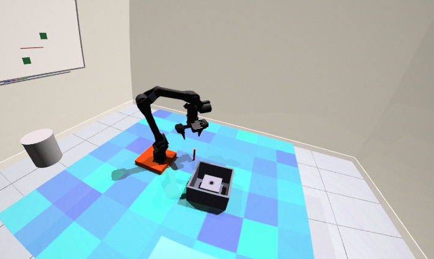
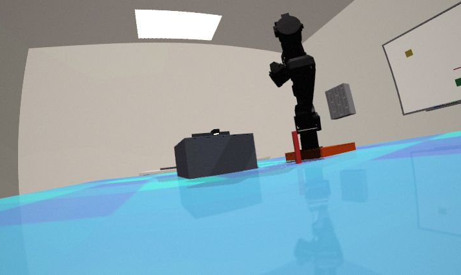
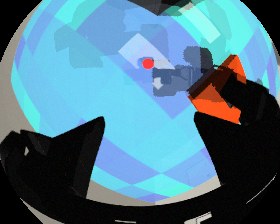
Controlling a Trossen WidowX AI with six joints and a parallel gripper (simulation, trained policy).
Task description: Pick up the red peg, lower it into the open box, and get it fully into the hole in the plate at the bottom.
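Now: gripper tip 3 cm short of the red peg, 4 cm to the left of it and 9 cm above it. Round my gripper tip: dark grey box 16 cm ahead, 25 cm to the right, 10 cm below.
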